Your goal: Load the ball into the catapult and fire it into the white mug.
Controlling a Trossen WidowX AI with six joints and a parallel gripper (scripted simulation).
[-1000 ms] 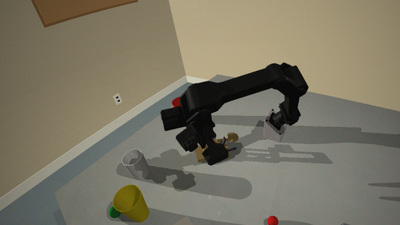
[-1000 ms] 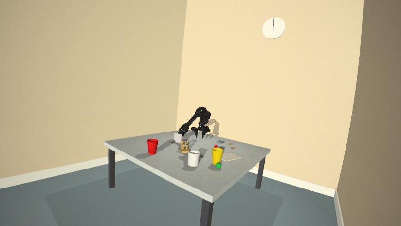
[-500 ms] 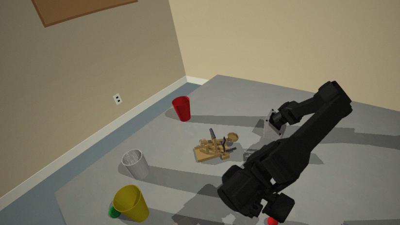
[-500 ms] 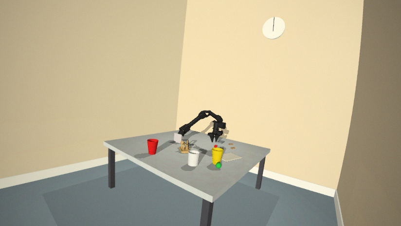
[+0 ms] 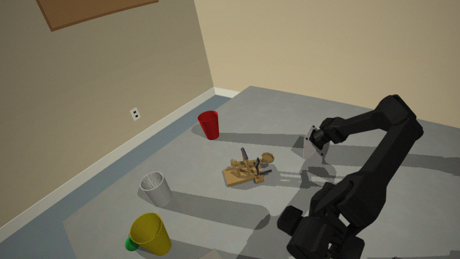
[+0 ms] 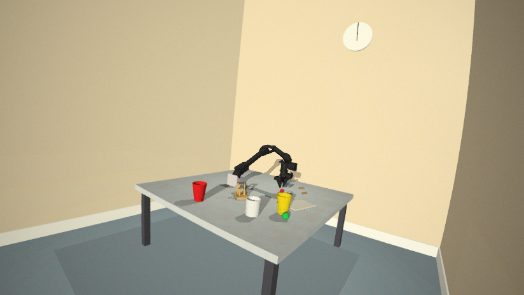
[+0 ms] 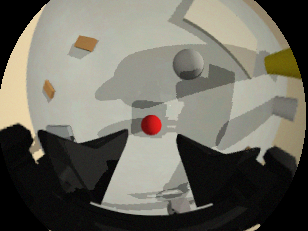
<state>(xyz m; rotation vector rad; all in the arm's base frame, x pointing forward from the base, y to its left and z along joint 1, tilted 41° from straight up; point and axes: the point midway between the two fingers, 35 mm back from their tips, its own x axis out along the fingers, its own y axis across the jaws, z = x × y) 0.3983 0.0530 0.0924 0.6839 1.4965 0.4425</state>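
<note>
Now: gripper tip 30 mm above the small red ball. From my gripper tip the other things lie so: pale flat board (210 mm ahead, 190 mm to the right, 40 mm below); then small grey pad (260 mm to the left, 40 mm below, 40 mm behind); then grey ball (90 mm ahead, 50 mm to the right, 20 mm below).
</note>
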